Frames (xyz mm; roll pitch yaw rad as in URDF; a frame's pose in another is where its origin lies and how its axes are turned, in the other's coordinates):
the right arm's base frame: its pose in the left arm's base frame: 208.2 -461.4 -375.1 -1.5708 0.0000 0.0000
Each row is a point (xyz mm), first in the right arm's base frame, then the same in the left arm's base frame.
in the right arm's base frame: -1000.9 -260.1 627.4
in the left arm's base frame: -792.7 166.0 -115.0
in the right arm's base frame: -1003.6 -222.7 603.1
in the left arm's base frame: -795.4 141.7 -152.4
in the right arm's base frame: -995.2 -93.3 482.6
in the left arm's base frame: -787.0 21.2 -281.8
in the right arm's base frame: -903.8 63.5 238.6
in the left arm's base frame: -695.6 -222.8 -438.6
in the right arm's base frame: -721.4 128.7 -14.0
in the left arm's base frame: -513.2 -475.4 -503.8
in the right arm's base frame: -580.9 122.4 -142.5
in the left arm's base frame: -372.7 -603.9 -497.5
